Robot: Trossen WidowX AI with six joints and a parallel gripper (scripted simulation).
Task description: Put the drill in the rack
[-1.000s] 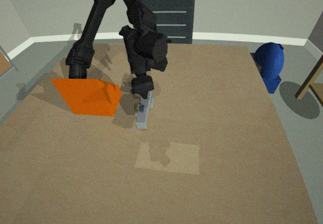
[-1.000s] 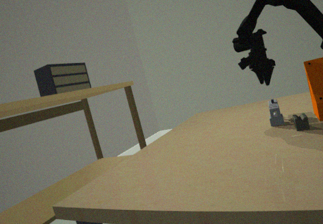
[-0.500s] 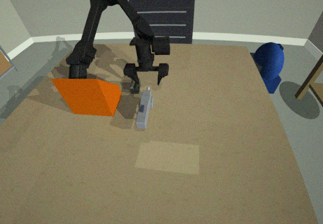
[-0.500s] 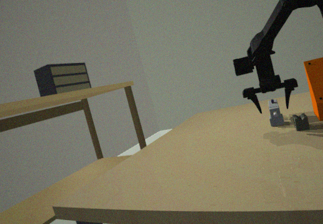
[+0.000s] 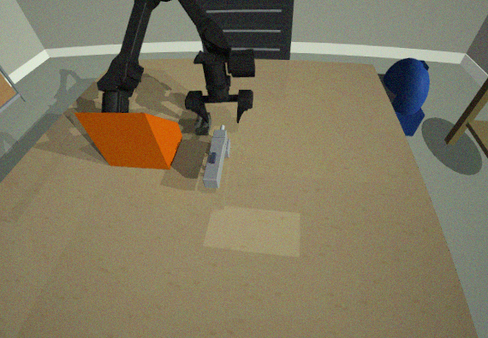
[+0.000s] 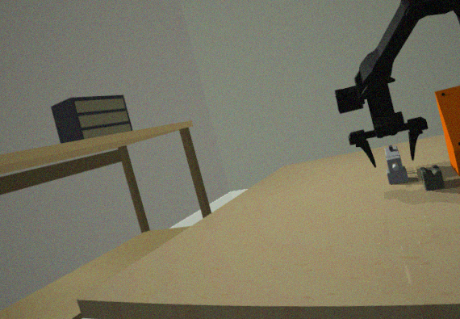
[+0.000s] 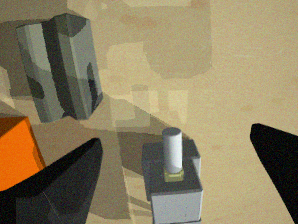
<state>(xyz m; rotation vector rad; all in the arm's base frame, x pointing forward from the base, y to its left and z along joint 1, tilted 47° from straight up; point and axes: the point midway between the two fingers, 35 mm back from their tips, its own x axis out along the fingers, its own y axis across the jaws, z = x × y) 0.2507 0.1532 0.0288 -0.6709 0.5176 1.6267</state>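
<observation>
The drill is 1 cm ahead of my gripper tip, 7 cm to the right of it and 1 cm below it. From my gripper tip the other things lie so: dark blue key 2 cm ahead, 16 cm to the right, 1 cm below; rack 8 cm behind, 3 cm to the left, 4 cm below; long light grey block 1 cm ahead, 12 cm to the right, 2 cm below.
</observation>
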